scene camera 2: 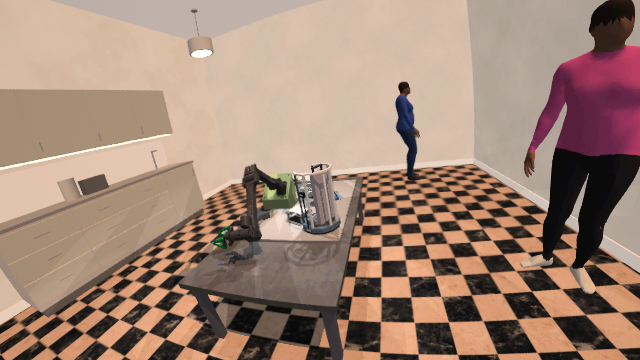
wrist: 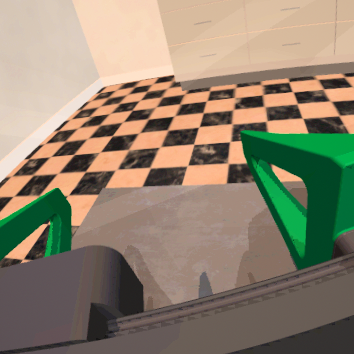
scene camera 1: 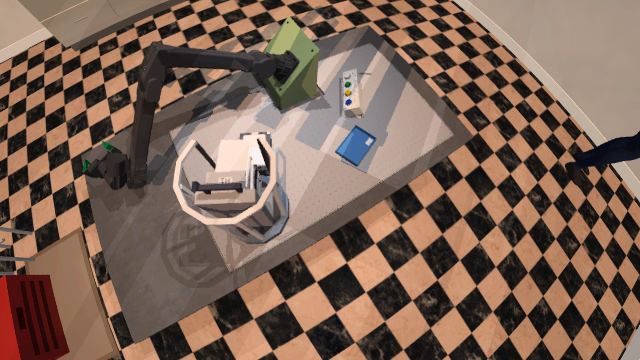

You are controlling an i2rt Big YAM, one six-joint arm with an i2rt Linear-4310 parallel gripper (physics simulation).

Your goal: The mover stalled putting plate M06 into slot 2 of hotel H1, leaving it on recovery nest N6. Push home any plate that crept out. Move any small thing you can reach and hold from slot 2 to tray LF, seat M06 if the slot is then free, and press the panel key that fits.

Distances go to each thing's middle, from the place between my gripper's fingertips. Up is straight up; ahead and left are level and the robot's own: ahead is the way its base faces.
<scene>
My hand is 490 mm short of the round plate rack [scene camera 1: 220,199], 440 mm to the right of it and 40 mm below it.
</scene>
